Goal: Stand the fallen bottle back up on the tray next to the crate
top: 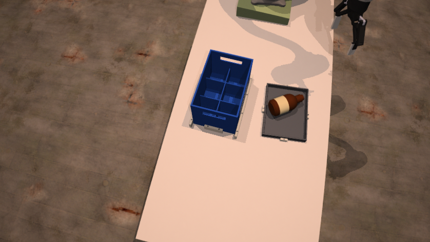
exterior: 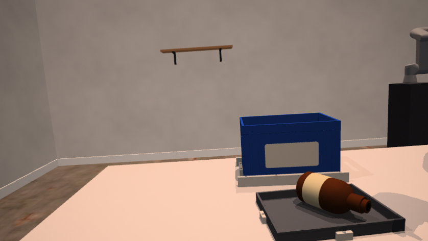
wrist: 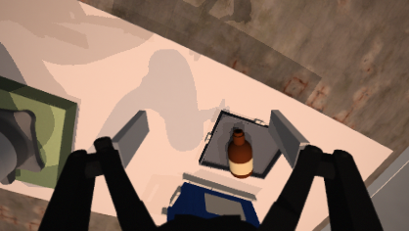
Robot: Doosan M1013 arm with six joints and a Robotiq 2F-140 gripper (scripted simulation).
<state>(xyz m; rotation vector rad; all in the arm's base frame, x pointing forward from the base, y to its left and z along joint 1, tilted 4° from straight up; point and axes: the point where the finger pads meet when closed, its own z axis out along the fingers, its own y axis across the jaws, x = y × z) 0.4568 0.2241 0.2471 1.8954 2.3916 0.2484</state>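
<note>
My gripper is now 230 mm above the brown bottle, 190 mm to the left of it and 170 mm short of it. The rest, counted from my hand: blue crate 480 mm to the right, 190 mm below, 150 mm ahead; then dark grey tray 260 mm below, 200 mm to the right, 200 mm ahead.
</note>
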